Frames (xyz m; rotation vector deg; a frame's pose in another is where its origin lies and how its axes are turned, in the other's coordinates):
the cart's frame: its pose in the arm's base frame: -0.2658 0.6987 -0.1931 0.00 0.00 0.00
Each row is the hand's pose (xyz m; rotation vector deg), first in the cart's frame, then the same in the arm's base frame.
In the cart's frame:
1: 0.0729 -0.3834 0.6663 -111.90 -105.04 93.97
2: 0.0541 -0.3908 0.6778 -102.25 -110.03 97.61
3: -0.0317 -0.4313 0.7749 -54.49 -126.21 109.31
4: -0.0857 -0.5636 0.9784 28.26 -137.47 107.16
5: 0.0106 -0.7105 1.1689 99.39 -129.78 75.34
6: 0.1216 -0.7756 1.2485 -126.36 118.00 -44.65
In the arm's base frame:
1: -0.1929 0.3153 0.4732 -111.90 -105.04 93.97
2: -0.2117 0.3079 0.4847 -102.25 -110.03 97.61
3: -0.2975 0.2674 0.5818 -54.49 -126.21 109.31
4: -0.3515 0.1351 0.7853 28.26 -137.47 107.16
5: -0.2552 -0.0118 0.9758 99.39 -129.78 75.34
6: -0.1442 -0.0769 1.0554 -126.36 118.00 -44.65

